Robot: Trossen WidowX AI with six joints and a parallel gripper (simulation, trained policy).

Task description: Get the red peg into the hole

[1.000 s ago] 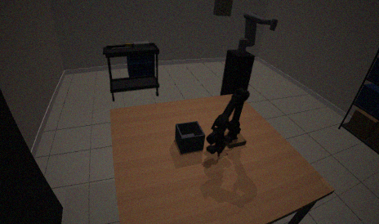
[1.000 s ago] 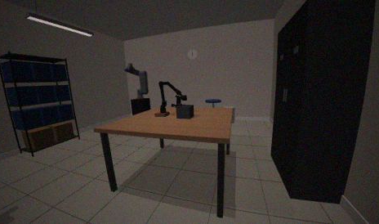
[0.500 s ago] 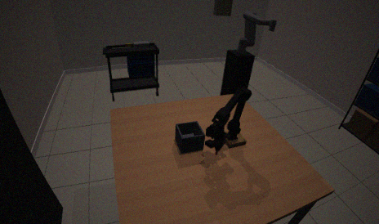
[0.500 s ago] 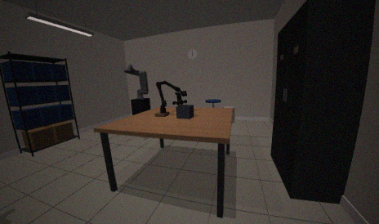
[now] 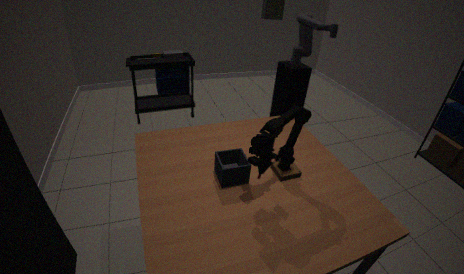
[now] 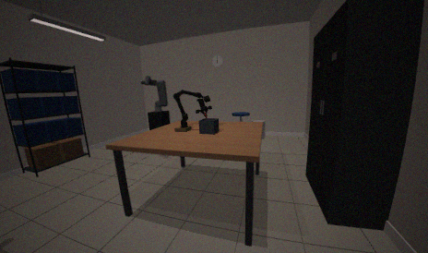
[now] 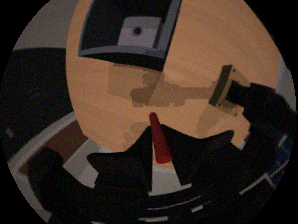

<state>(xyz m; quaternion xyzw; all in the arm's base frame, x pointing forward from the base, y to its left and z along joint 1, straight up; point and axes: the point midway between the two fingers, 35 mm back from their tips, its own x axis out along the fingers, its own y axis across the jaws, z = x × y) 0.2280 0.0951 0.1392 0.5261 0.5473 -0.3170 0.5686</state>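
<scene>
My gripper tip is now 80 mm short of the grey plate, 170 mm to the left of it and 100 mm above it. Also, from my gripper tip: red peg (10 mm to the right, 10 mm above).
</scene>
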